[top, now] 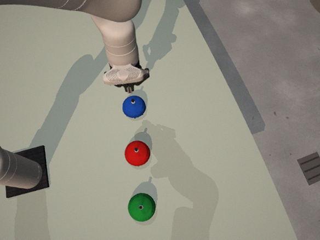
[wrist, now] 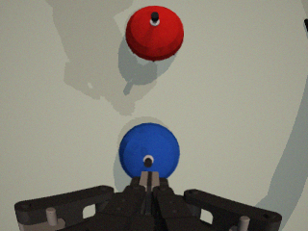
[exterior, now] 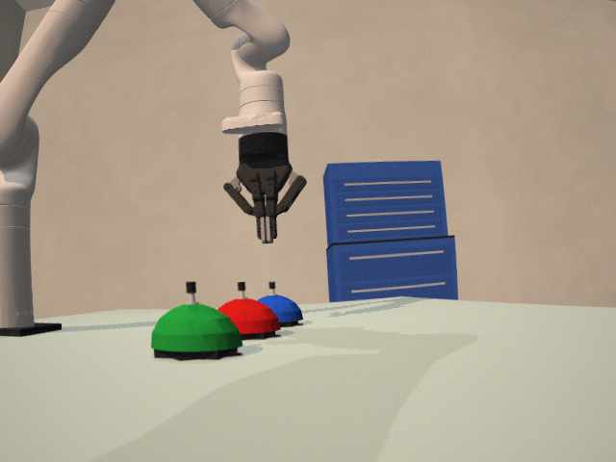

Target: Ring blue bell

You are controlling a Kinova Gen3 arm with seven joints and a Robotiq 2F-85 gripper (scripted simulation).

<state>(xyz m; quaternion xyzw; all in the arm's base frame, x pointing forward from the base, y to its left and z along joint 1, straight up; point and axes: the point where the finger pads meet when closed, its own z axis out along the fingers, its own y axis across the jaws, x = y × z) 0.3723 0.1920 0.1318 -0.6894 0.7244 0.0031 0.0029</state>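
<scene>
Now: hand 100 mm above the blue bell. Round my hand: red bell 170 mm to the right, 100 mm below, 10 mm behind; then green bell 340 mm to the right, 100 mm below, 20 mm behind.
</scene>
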